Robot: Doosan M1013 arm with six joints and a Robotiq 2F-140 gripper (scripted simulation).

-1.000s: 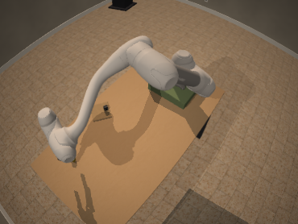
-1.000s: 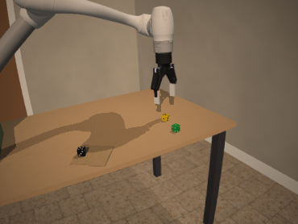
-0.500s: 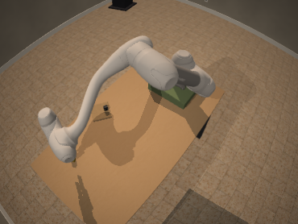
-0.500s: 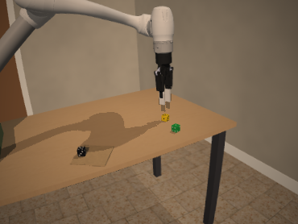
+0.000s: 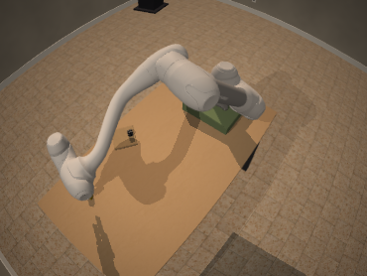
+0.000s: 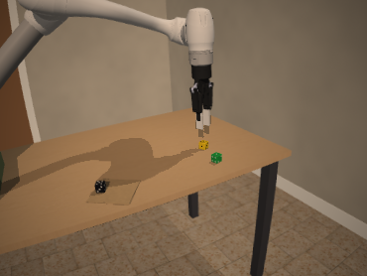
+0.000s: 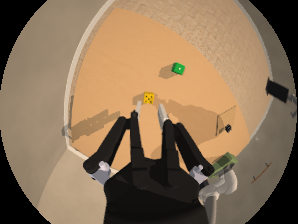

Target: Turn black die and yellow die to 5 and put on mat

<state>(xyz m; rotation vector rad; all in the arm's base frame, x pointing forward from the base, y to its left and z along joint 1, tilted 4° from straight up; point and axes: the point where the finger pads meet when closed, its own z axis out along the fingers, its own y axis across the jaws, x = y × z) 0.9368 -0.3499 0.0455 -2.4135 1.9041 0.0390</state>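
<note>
The yellow die is 110 mm below my hand. The rest, counted from my hand: black die 470 mm behind, 110 mm below, 10 mm to the right; mat 430 mm behind, 120 mm below, 40 mm to the right; green die 120 mm to the right, 110 mm below, 50 mm behind.
</note>
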